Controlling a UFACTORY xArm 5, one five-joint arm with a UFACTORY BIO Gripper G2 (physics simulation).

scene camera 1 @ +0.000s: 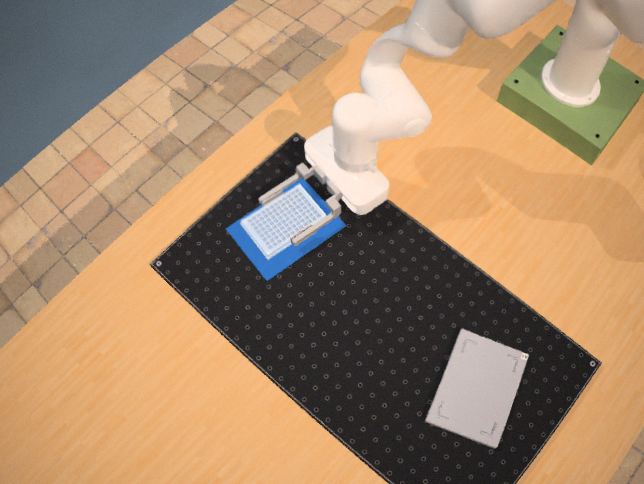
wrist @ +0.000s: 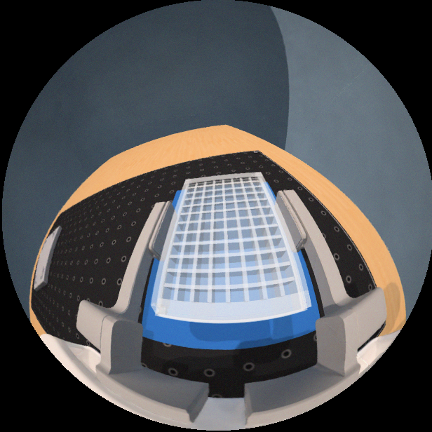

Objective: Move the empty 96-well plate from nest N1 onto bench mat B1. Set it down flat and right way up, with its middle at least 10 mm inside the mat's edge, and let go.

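Where they show: end effector, tool point: [scene camera 1: 286,215]; arm's base, origin of the base link: [scene camera 1: 570,83].
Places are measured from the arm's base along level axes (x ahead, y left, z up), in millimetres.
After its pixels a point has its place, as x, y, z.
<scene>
The white 96-well plate [scene camera 1: 285,221] @(552, -332, -21) [wrist: 231,245] is level and right way up over the blue bench mat B1 [scene camera 1: 268,268] @(631, -318, -47) [wrist: 165,334]. The plate's outline lies within the mat in the scene view, nearer the mat's upper-left side. Whether its underside touches the mat or a small gap remains, I cannot tell. My gripper [scene camera 1: 279,220] @(542, -334, -18) [wrist: 227,215] is shut on the plate, one finger along each long side. Nest N1, a light grey slab [scene camera 1: 477,387] @(645, 79, -37) [wrist: 47,260] with corner marks, bears no plate.
A black perforated board [scene camera 1: 333,333] @(675, -165, -49) [wrist: 107,235] lies under the blue mat and the nest on the wooden table [scene camera 1: 130,374] @(908, -419, -62) [wrist: 150,150]. The green robot base [scene camera 1: 546,122] @(102, -11, -30) stands at the upper right of the scene view.
</scene>
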